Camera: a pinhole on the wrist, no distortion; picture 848 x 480 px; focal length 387.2 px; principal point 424.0 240.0 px. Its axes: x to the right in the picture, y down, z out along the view. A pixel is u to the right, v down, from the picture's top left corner.
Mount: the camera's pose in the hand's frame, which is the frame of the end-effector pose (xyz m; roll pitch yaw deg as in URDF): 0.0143 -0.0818 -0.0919 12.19 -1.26 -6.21
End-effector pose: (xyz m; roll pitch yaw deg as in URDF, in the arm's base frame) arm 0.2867 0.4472 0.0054 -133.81 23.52 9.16
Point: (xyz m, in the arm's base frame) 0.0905 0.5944 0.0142
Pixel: 176.5 299.4
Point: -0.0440 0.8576 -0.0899
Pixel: 294.2 240.8
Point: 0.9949 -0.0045 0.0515
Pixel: behind the camera
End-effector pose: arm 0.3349 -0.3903 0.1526 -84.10 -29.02 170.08
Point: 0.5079 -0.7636 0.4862
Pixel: 412.1 102.1
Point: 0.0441 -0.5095 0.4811
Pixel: outside the picture
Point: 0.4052 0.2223 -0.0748
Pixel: behind the camera
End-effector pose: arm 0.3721 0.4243 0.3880 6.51 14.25 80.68
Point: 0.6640 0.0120 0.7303
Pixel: 59.7 59.8
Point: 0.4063 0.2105 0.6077
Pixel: 31.6 328.4
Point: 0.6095 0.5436 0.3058
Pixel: outside the picture
